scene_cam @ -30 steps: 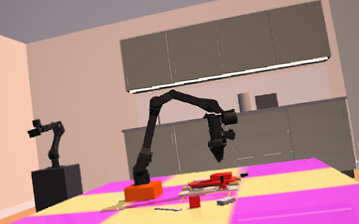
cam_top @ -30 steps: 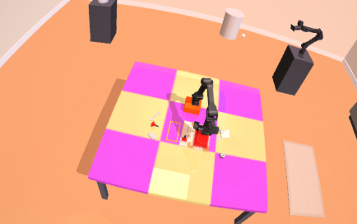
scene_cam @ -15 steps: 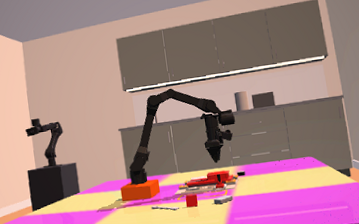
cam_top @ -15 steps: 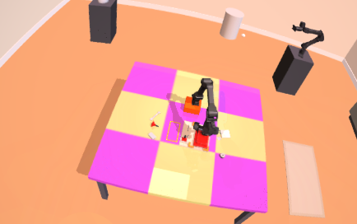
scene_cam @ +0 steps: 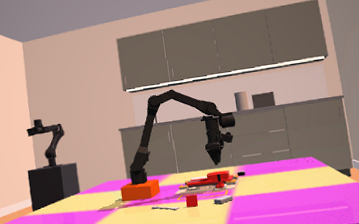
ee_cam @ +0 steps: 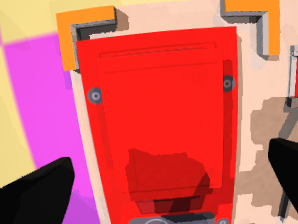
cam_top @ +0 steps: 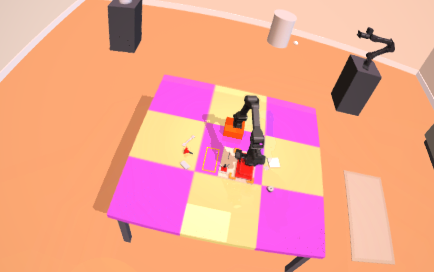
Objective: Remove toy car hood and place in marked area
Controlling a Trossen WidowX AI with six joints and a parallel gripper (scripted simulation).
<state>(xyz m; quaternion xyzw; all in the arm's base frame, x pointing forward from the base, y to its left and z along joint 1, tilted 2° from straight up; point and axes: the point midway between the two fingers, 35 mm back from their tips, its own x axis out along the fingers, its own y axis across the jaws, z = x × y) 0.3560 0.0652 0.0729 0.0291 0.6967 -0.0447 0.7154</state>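
Now: gripper tip 50 mm above the red hood and 10 mm past it. The rest, counted from my gripper tip: small wheel: 170 mm to the left, 100 mm ahead, 80 mm below.
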